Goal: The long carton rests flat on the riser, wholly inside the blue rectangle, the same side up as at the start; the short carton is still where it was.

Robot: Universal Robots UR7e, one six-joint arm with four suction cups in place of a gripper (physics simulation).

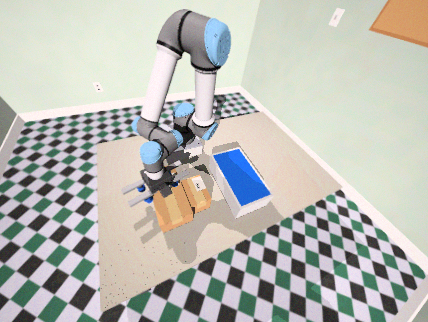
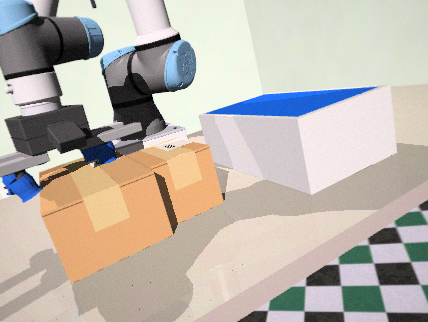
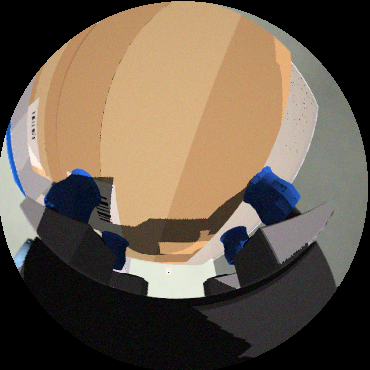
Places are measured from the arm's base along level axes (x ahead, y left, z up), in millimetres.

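Pixels of known places: hand, tool point: [image 2: 66,178] [image 3: 174,218]; arm's base, link origin: [image 1: 183,136] [image 2: 140,132].
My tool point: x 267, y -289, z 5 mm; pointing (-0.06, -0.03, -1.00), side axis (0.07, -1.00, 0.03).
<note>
Ahead of a thing's pixels: the offset from my tool point to its top centre. Level surfaces: height alone.
The long carton {47 mm ahead, 25 mm left, 11 mm up} [image 1: 174,209] [image 2: 106,222] [image 3: 179,121] lies flat on the beige mat {97 mm down} [image 1: 138,270], tape stripe up. The short carton {115 mm ahead, 144 mm left, 6 mm up} [image 1: 200,197] [image 2: 193,186] sits tight against its right side. My suction gripper [image 1: 156,190] [image 2: 59,168] [image 3: 172,220] is over the long carton's far end. Two blue cups rest on the carton's top; the other two hang off its left edge over the mat. The white riser {171 mm ahead, 391 mm left, 23 mm up} [image 1: 228,193] [image 2: 345,152] stands to the right, and its blue rectangle {171 mm ahead, 391 mm left, 23 mm up} [image 1: 241,176] [image 2: 287,102] is bare.
The arm's base [image 1: 193,149] stands just behind the cartons and the riser's far end. A narrow gap separates the short carton from the riser. Checkered floor [image 1: 311,259] surrounds the mat, with walls behind and to the right.
</note>
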